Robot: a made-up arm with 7 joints.
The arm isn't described. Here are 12 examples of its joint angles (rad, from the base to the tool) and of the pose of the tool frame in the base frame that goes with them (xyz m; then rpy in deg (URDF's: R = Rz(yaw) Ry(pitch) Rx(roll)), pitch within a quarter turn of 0, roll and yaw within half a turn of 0).
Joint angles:
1: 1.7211 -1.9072 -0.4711 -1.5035 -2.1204 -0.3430 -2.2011
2: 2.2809 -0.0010 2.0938 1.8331 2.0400 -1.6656 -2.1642
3: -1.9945 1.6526 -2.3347 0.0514 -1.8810 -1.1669 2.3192
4: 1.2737 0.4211 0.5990 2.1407 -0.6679 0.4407 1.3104
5: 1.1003 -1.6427 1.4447 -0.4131 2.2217 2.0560 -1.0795
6: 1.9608 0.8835 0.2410 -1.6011 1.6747 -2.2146 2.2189
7: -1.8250 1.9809 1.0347 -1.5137 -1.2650 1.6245 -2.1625
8: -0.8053 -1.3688 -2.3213 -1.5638 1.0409 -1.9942 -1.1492
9: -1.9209 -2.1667 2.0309 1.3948 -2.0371 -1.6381 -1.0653
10: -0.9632 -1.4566 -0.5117 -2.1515 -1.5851 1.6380 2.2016
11: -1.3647 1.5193 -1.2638 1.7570 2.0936 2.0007 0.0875
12: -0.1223 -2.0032 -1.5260 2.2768 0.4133 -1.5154 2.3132
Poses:
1: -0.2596 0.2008 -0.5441 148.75 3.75 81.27
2: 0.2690 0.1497 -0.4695 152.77 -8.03 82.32
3: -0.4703 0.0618 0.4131 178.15 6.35 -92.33
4: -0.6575 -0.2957 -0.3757 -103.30 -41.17 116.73
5: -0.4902 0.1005 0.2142 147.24 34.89 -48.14
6: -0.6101 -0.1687 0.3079 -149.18 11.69 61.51
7: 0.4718 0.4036 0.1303 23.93 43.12 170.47
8: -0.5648 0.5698 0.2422 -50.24 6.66 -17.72
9: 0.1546 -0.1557 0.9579 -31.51 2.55 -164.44
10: 0.0988 -0.1529 -0.6200 -96.16 -50.02 19.15
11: -0.2676 0.2260 0.4653 -149.98 42.14 32.89
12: -0.6924 0.0481 -0.3984 159.85 -43.77 32.42
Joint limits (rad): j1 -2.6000..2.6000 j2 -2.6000..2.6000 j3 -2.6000..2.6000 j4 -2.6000..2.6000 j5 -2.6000..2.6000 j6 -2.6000..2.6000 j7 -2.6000..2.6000
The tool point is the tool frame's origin. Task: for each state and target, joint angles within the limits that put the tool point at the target. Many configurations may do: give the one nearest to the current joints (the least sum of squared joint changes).
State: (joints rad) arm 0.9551 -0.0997 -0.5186 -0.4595 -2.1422 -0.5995 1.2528
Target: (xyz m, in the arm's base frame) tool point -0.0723 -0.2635 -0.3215
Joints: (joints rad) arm 0.8908 -0.3328 -0.7012 -0.3659 -2.4818 -0.6821 1.4131
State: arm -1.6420 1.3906 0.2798 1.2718 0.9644 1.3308 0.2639
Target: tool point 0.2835 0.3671 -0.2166
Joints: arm -1.6181 1.0393 0.3703 1.8271 0.3803 0.9490 0.6716
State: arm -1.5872 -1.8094 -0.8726 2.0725 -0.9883 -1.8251 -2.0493
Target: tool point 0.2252 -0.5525 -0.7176
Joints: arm -1.7112 -1.6779 -0.7265 2.0796 -0.9625 -1.8702 -2.0524
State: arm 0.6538 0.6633 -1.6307 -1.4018 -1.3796 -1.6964 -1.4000
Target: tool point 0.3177 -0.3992 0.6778
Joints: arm 0.8080 0.6245 -1.4230 -1.3145 -1.3727 -1.7623 -1.3491
